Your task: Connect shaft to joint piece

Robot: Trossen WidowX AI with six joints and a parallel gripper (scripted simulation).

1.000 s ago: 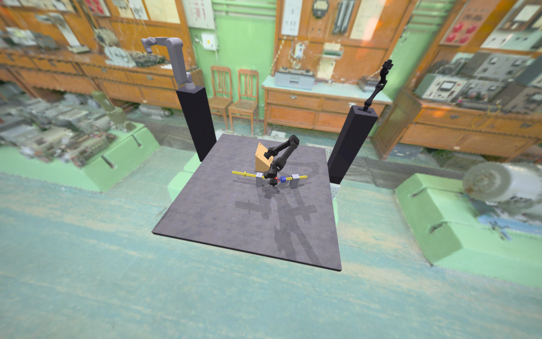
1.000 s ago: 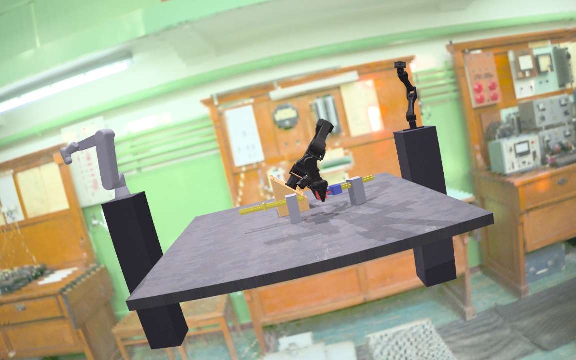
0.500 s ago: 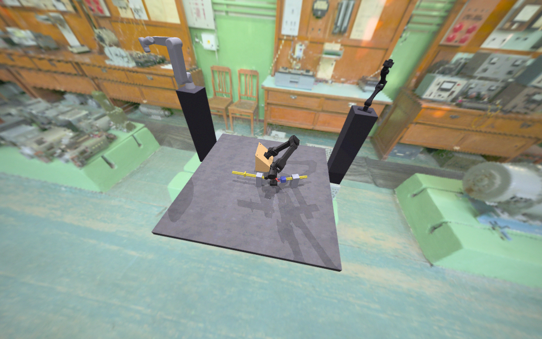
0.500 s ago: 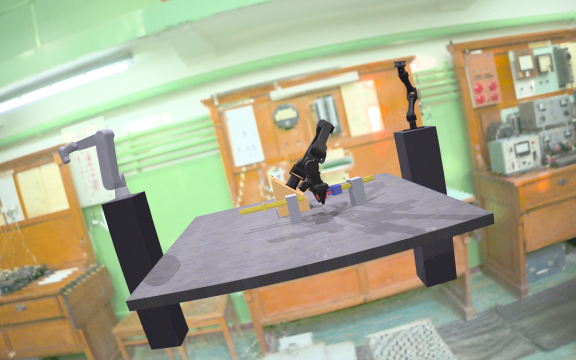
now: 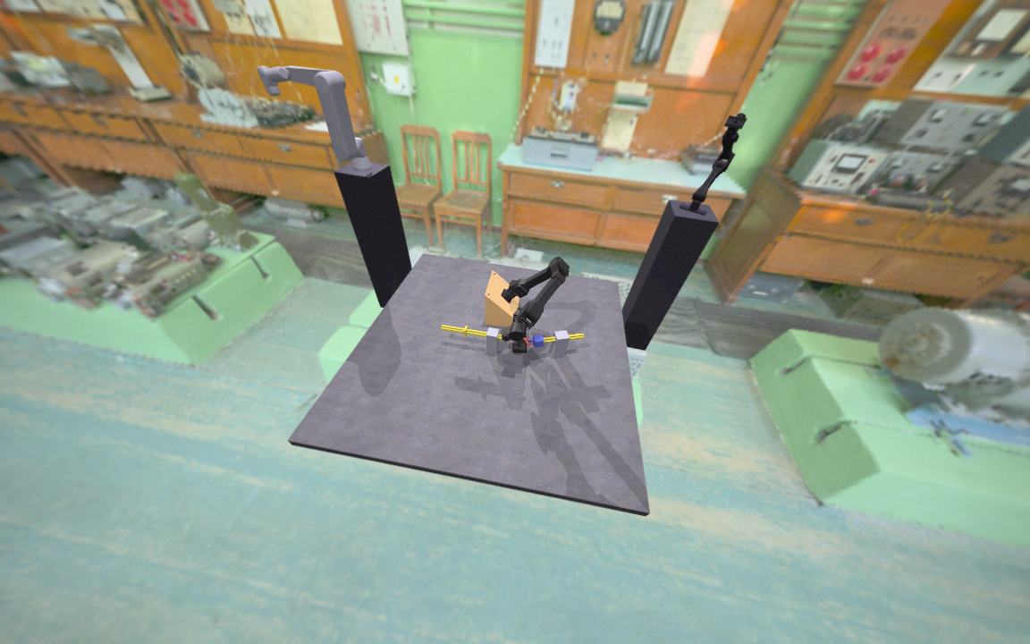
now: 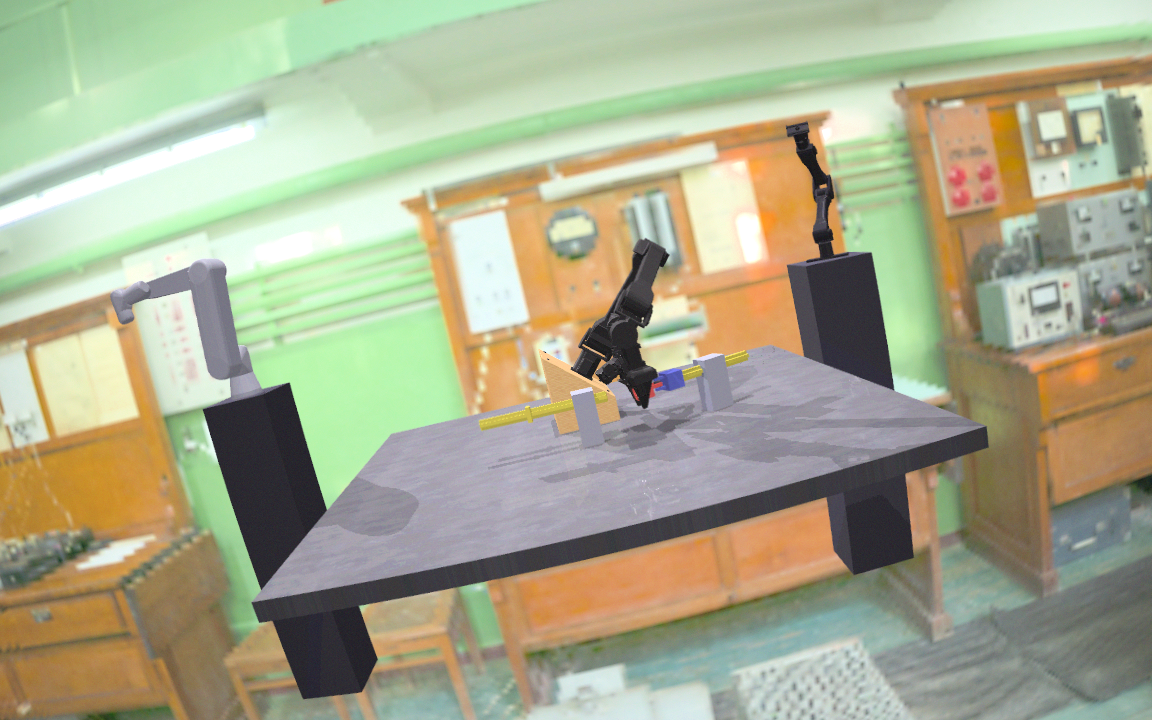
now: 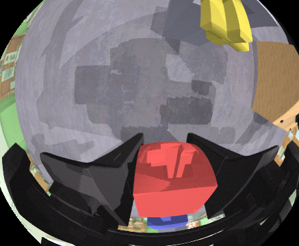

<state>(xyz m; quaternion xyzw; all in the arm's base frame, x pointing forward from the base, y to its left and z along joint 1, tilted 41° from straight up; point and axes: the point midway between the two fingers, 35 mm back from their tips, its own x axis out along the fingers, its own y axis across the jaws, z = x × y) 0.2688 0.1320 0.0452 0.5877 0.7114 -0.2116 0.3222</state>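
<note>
The red square joint piece is 1 cm to the left of my gripper tip and 4 cm above it.
</note>
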